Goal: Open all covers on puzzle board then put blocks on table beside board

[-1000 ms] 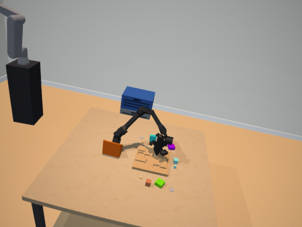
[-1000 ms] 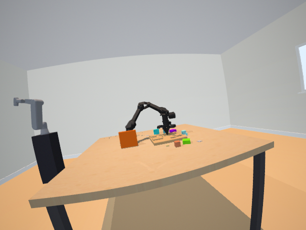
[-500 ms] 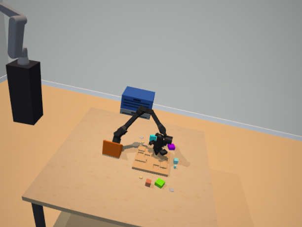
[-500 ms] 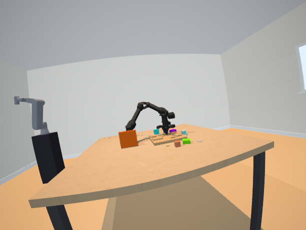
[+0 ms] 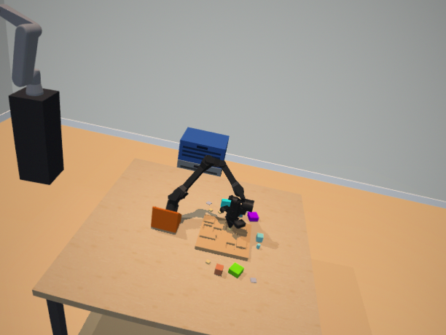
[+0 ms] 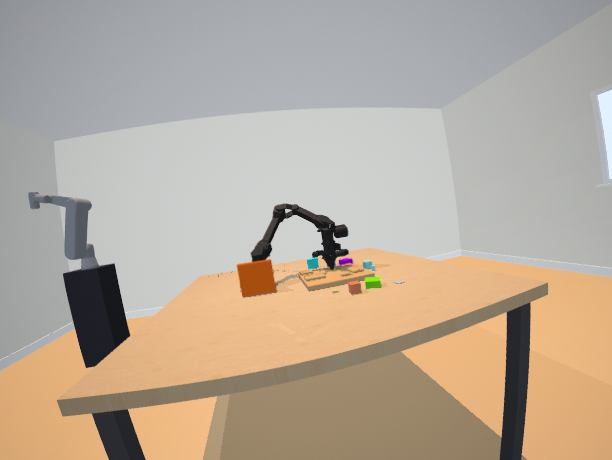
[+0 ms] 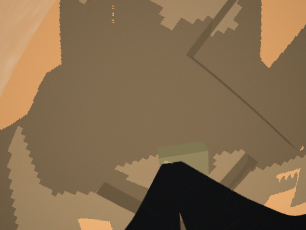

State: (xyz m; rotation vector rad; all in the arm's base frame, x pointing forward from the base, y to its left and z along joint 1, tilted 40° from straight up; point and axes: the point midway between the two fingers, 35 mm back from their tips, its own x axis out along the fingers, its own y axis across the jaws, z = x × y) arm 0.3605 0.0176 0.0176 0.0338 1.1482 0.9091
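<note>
Right now the wooden puzzle board is 3 cm behind my gripper tip and 5 cm to the right of it. The rest, counted from my gripper tip: blue-teal cube 6 cm ahead, 17 cm to the left; then purple block 15 cm ahead, 16 cm to the left, 1 cm below; then light cyan block 18 cm ahead, 5 cm to the right.
</note>
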